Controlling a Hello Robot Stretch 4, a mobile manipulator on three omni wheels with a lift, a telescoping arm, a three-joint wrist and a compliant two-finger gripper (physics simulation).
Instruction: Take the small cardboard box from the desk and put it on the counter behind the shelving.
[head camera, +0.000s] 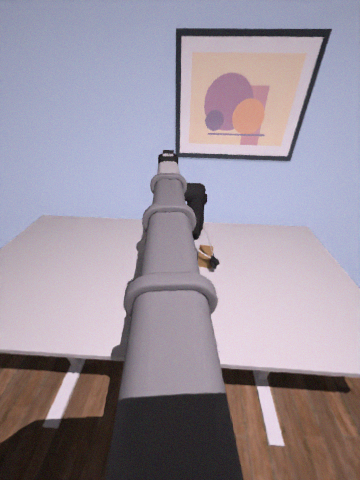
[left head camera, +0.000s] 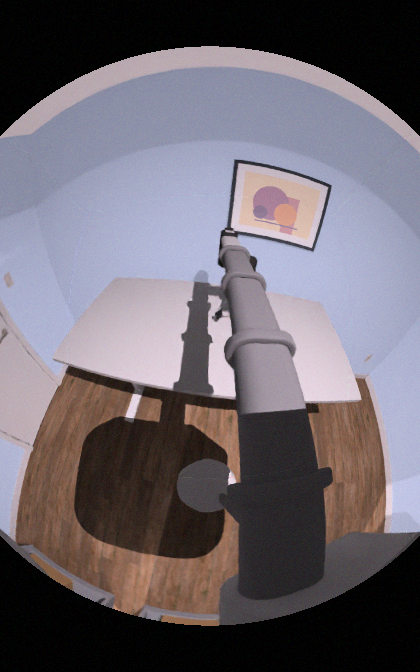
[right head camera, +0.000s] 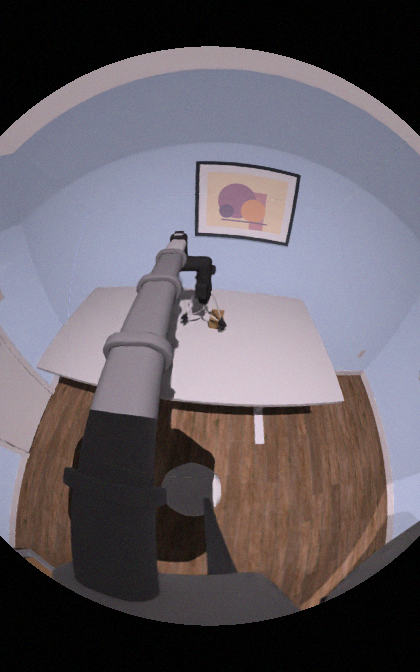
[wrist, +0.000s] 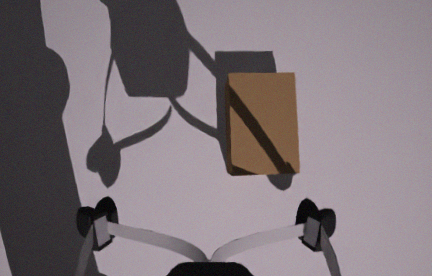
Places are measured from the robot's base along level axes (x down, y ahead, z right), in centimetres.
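Pixels of known places: gripper, fingertip midpoint: (wrist: 207, 216).
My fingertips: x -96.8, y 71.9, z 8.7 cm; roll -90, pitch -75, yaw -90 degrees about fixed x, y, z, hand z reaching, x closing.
Behind a point stands the place of what it marks.
The small cardboard box (head camera: 204, 256) {x -97.4, y 75.4, z 14.4 cm} (right head camera: 215, 319) (wrist: 265, 125) {x -97.3, y 78.4, z 15.5 cm} lies on the white desk (head camera: 280, 310) {x -92.3, y 52.1, z 37.4 cm} (left head camera: 125, 335) (right head camera: 265, 360) (wrist: 370, 150) {x -92.3, y 73.1, z 27.8 cm}. In the wrist view it is right of the middle, ahead of the fingertips, its long sides nearly upright in the picture. My gripper (right head camera: 203, 321) (wrist: 207, 216) {x -96.8, y 71.9, z 8.7 cm} is open and empty above the desk, its fingers wide apart. The box is ahead of the gap and towards the right finger. In the head camera view the arm hides part of the gripper. The counter and the shelving do not show clearly.
The telescoping arm (head camera: 172, 330) {x -138.1, y 18.7, z 0.1 cm} (left head camera: 260, 340) (right head camera: 145, 320) reaches across the desk. A blue wall with a framed picture (head camera: 235, 105) {x -148.2, y 113.2, z 28.8 cm} (left head camera: 280, 205) (right head camera: 245, 202) stands behind the desk. A pale door (left head camera: 20, 380) is at the far left. Brown wood floor lies before the desk.
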